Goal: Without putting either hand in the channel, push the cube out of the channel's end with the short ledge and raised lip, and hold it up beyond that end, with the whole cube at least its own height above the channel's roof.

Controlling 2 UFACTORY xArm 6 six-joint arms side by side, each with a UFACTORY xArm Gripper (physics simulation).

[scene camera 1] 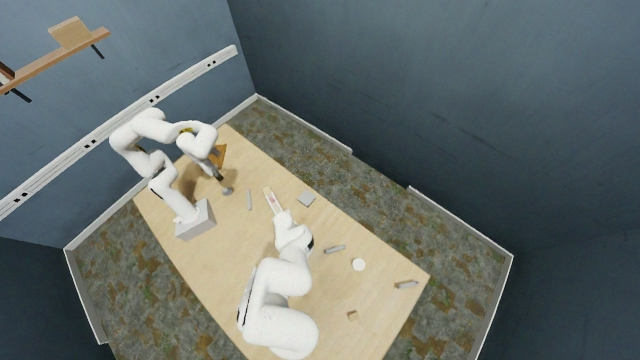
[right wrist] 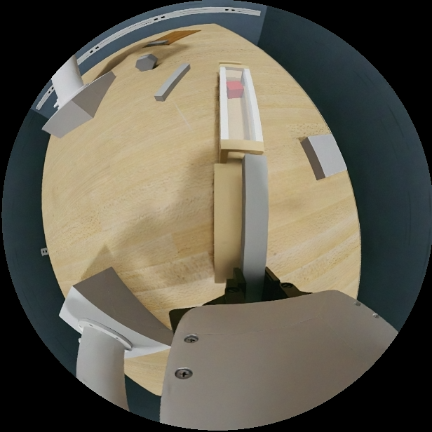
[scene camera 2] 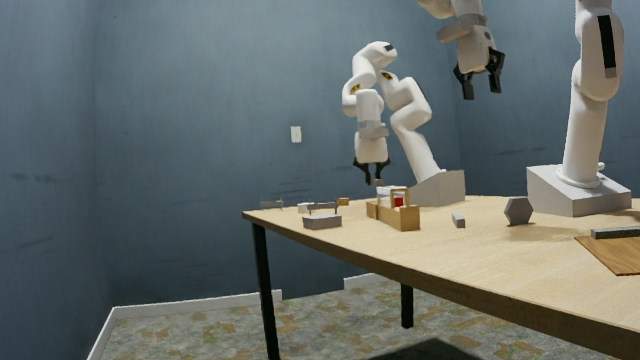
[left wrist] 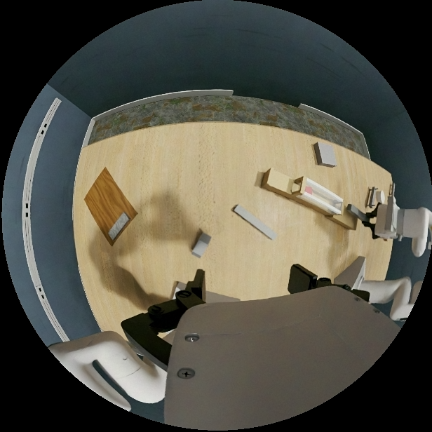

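The red cube sits inside the clear-roofed wooden channel, close to the end that is far in the right wrist view. A longer ledge extends from the near end there. My right gripper is shut on a long grey bar. The bar hangs above the longer ledge, its tip near the channel mouth; whether they touch is unclear. My left gripper is open and empty, high above the table. The raised lip is not clear.
A grey square block lies beside the channel. A loose grey bar and a grey hexagonal block are on its other side. A brown board and a white disc lie farther off.
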